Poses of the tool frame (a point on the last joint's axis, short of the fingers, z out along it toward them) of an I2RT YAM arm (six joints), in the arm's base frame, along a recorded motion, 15 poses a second.
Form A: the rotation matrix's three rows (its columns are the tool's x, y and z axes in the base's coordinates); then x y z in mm. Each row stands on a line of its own.
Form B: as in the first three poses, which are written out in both.
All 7 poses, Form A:
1:
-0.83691, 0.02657, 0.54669
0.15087, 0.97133, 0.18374
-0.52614, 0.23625, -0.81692
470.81, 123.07, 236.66
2:
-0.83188, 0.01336, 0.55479
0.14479, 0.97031, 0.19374
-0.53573, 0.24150, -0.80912
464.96, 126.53, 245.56
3:
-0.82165, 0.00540, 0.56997
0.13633, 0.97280, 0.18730
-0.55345, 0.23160, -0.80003
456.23, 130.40, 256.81
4:
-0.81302, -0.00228, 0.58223
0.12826, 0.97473, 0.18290
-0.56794, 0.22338, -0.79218
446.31, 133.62, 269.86
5:
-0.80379, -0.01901, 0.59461
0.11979, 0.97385, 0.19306
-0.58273, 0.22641, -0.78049
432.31, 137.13, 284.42
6:
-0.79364, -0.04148, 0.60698
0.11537, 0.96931, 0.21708
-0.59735, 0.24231, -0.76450
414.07, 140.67, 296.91
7:
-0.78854, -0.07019, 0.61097
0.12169, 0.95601, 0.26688
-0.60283, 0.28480, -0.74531
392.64, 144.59, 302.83
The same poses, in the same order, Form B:
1: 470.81, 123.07, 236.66, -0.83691, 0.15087, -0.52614, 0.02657, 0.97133, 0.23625
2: 464.96, 126.53, 245.56, -0.83188, 0.14479, -0.53573, 0.01336, 0.97031, 0.24150
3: 456.23, 130.40, 256.81, -0.82165, 0.13633, -0.55345, 0.00540, 0.97280, 0.23160
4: 446.31, 133.62, 269.86, -0.81302, 0.12826, -0.56794, -0.00228, 0.97473, 0.22338
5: 432.31, 137.13, 284.42, -0.80379, 0.11979, -0.58273, -0.01901, 0.97385, 0.22641
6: 414.07, 140.67, 296.91, -0.79364, 0.11537, -0.59735, -0.04148, 0.96931, 0.24231
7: 392.64, 144.59, 302.83, -0.78854, 0.12169, -0.60283, -0.07019, 0.95601, 0.28480
